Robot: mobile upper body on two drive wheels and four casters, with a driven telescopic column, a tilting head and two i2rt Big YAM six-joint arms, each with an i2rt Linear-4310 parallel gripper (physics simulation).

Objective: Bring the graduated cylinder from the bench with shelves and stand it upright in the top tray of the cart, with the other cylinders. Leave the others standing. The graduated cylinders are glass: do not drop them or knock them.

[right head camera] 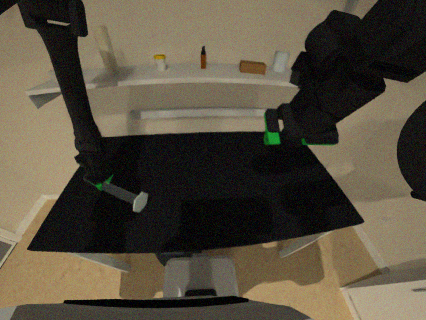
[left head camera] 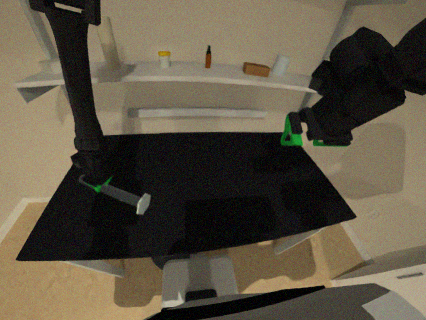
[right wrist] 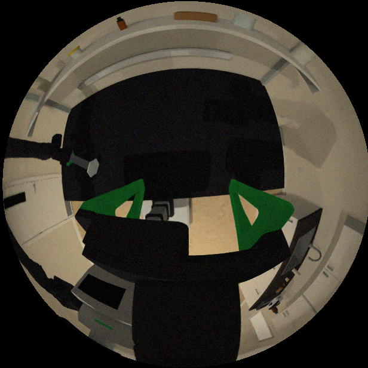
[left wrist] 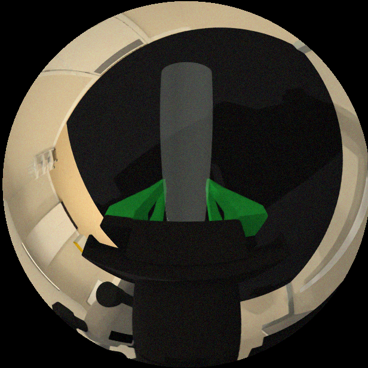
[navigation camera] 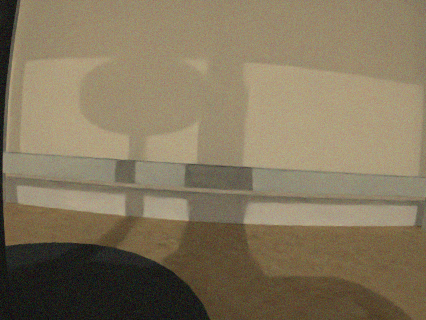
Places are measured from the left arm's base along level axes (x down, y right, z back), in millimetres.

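Pixels of known places: left gripper, fingertip midpoint: [right head camera: 104, 186] [left head camera: 102, 188]; right gripper, fingertip midpoint: [right head camera: 284, 142] [left head camera: 298, 143].
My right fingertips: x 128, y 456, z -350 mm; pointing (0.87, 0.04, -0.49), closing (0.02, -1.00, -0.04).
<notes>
Behind a point stands the place of what it marks.
The graduated cylinder [left head camera: 120, 194] @[x 458, y -97, z -440 mm] [right head camera: 119, 192] @[x 458, y -97, z -440 mm] [left wrist: 186, 125] [right wrist: 80, 161] is a grey see-through tube with a pale hexagonal foot. It is tilted far over, the foot towards the lower right in the head views. My left gripper [left head camera: 102, 188] @[x 485, y -205, z -489 mm] [right head camera: 104, 185] @[x 485, y -205, z -489 mm] [left wrist: 185, 183] is shut on its tube, over the black top of the bench [left head camera: 225, 170] @[x 539, y 385, z -623 mm] [right head camera: 220, 165] @[x 539, y 367, z -662 mm]. The gap beneath it cannot be judged. My right gripper [left head camera: 311, 141] [right head camera: 295, 141] @[x 128, y 456, z -350 mm] [right wrist: 186, 183] is open and empty, near the bench's back right corner. The cart and its other cylinders cannot be made out with certainty.
A shelf [left head camera: 190, 73] [right head camera: 185, 74] behind the bench holds a yellow-lidded jar [left head camera: 164, 60] @[x 53, y 86, z -818 mm], a brown bottle [left head camera: 208, 58] @[x 40, y 275, z -848 mm], a brown box [left head camera: 256, 69] @[x 56, y 486, z -789 mm] and a pale vessel [left head camera: 280, 65] @[x 34, y 642, z -867 mm]. A grey-white object [left head camera: 200, 275] @[x 1193, y 233, z -196 mm] stands at the bench's front. A cabinet [right head camera: 390, 305] @[x 997, y 1401, z 158 mm] is at lower right.
</notes>
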